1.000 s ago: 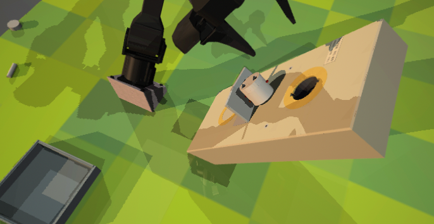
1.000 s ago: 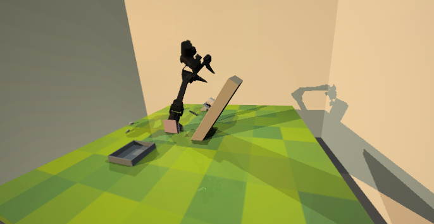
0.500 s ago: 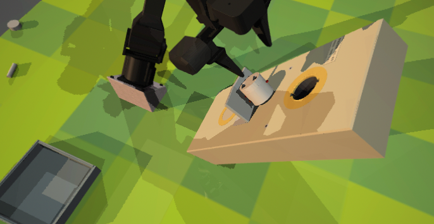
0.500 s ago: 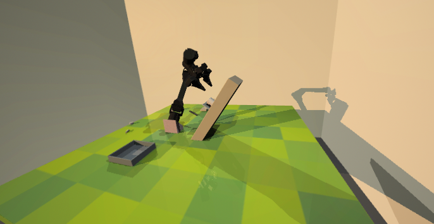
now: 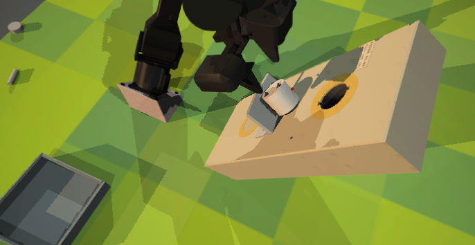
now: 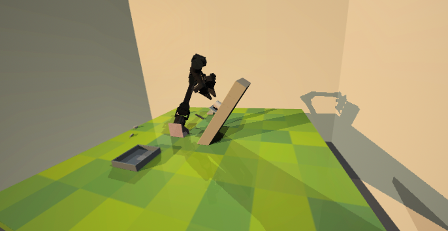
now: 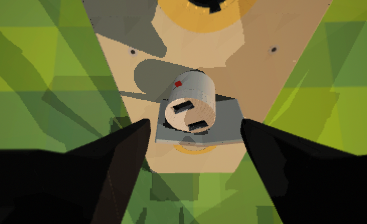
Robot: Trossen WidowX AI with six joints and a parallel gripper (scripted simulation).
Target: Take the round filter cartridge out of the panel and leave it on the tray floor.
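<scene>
The round filter cartridge lies 20 mm ahead of my gripper tip and 40 mm below it. From my gripper tip the other things lie so: grey flap 10 mm ahead, 10 mm to the right, 80 mm below; then tan service panel 70 mm ahead, 10 mm to the right, 60 mm below; then dark grey tray 340 mm behind, 270 mm to the right, 240 mm below.
</scene>
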